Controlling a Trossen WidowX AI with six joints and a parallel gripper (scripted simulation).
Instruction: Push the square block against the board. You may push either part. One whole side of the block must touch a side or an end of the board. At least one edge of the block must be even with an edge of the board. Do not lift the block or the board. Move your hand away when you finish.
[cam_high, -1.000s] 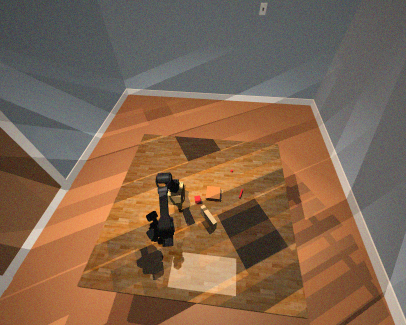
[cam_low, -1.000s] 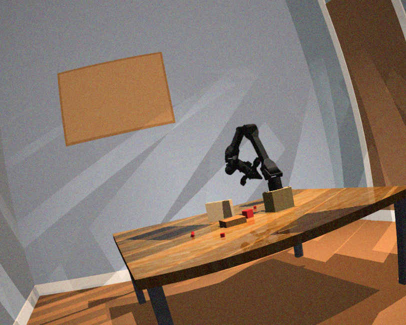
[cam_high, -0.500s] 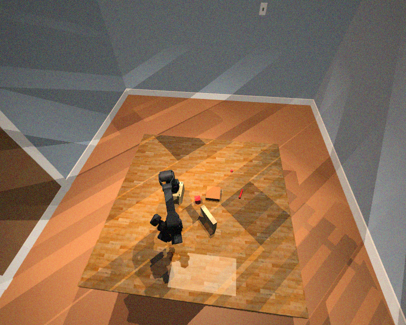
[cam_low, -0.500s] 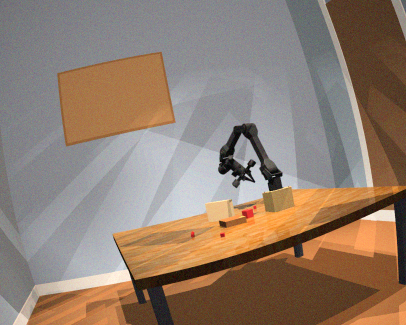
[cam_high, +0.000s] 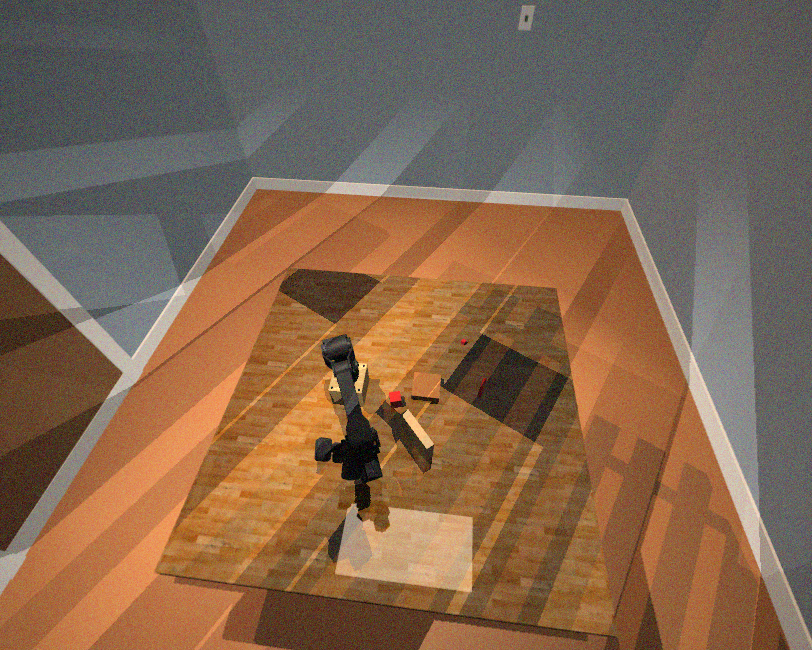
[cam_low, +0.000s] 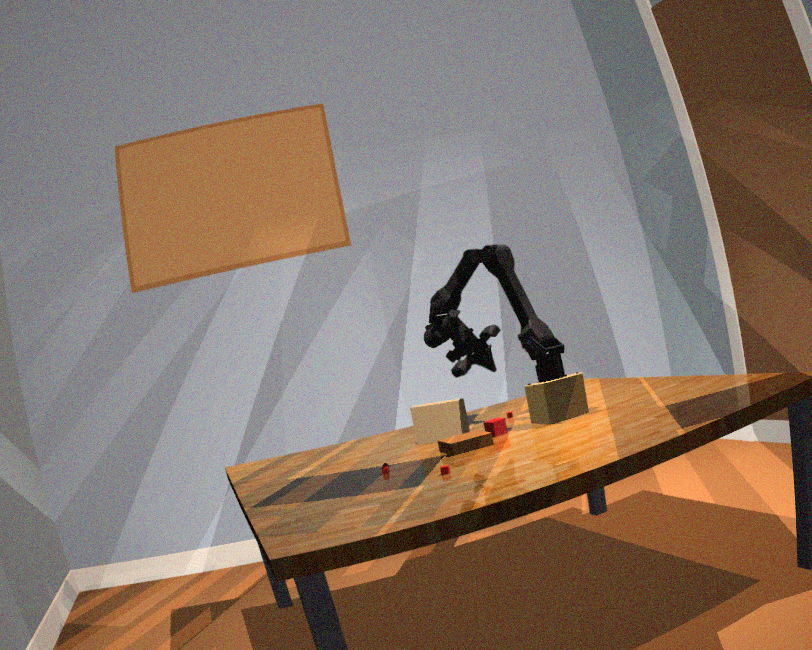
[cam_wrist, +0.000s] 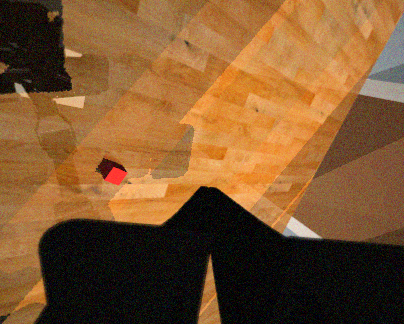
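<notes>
The pale flat block lies 21 cm ahead of my gripper tip, 19 cm to the left of it and 8 cm below it. Also, from my gripper tip: brown board: 18 cm ahead, 40 cm to the left, 12 cm below; then red cube: 9 cm ahead, 31 cm to the left, 12 cm below; then red stick: 39 cm ahead, 47 cm to the left, 13 cm below.
</notes>
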